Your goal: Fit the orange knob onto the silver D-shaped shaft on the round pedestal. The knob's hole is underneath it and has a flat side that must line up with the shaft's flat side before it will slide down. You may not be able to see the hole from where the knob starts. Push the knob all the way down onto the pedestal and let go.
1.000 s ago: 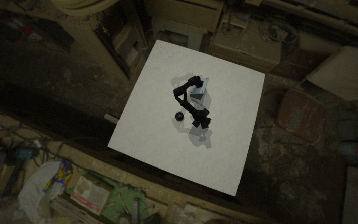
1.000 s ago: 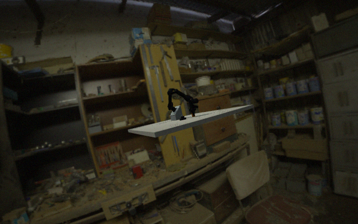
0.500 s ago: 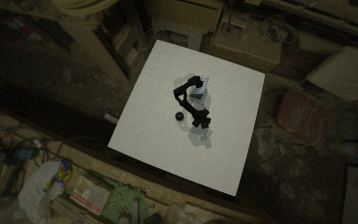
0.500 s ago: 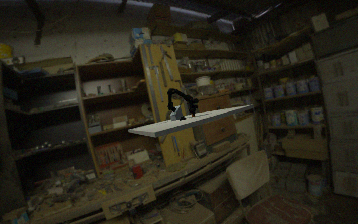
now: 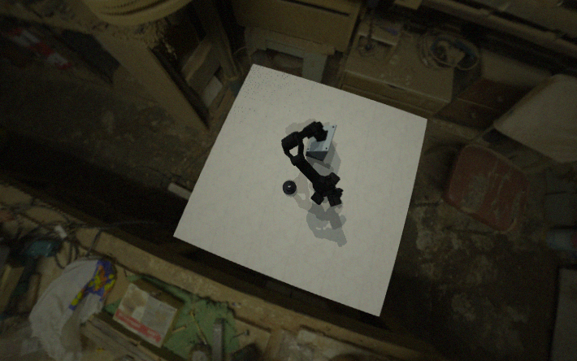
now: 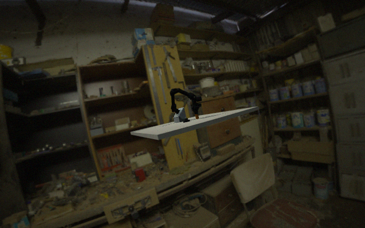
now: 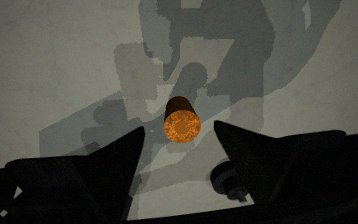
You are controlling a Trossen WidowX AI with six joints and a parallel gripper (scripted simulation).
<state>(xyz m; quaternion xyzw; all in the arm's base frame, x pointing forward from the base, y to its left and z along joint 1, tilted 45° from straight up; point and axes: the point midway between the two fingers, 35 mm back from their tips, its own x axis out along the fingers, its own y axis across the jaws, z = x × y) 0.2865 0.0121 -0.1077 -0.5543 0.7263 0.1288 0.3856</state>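
The orange knob lies 2 cm below my gripper tip. The rest, counted from my gripper tip: round dark pedestal (3 cm ahead, 20 cm to the right, 3 cm below).
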